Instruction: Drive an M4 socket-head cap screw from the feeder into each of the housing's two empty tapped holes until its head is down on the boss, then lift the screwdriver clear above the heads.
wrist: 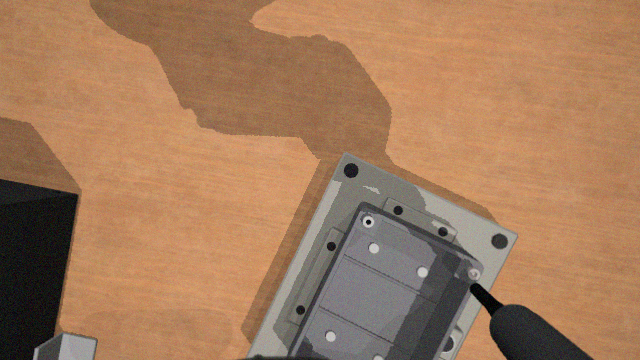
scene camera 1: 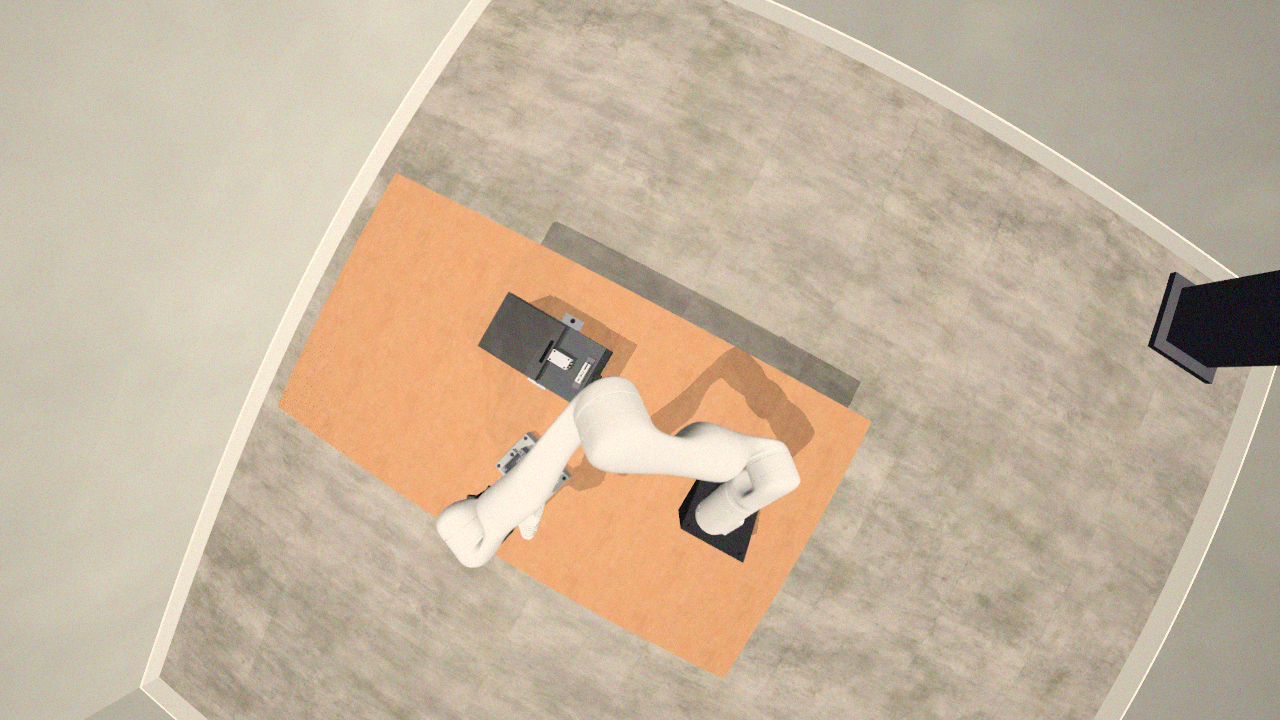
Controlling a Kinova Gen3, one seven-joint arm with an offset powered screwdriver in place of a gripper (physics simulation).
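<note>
The grey housing [wrist: 377, 280] sits on its light plate in the wrist view; the arm partly covers this area in the scene view. A pale screw head [wrist: 474, 274] sits at the housing's right corner boss. At its upper left corner a bright ring [wrist: 368, 221] has a dark centre; whether it is a screw head or an open hole I cannot tell. My screwdriver tip [wrist: 472, 286] is beside that pale head in the picture, with no screw visible on it; a small height gap cannot be judged. The dark feeder [scene camera 1: 514, 331] [wrist: 37, 260] stands apart from the housing.
The fixture plate [scene camera 1: 503, 464] [wrist: 465, 227] has dark corner holes and raised clamp strips. A pale grey block [wrist: 79, 348] stands by the feeder. The black arm base [scene camera 1: 726, 544] is on the orange table [scene camera 1: 375, 286]. A dark post [scene camera 1: 1230, 317] stands at the far right.
</note>
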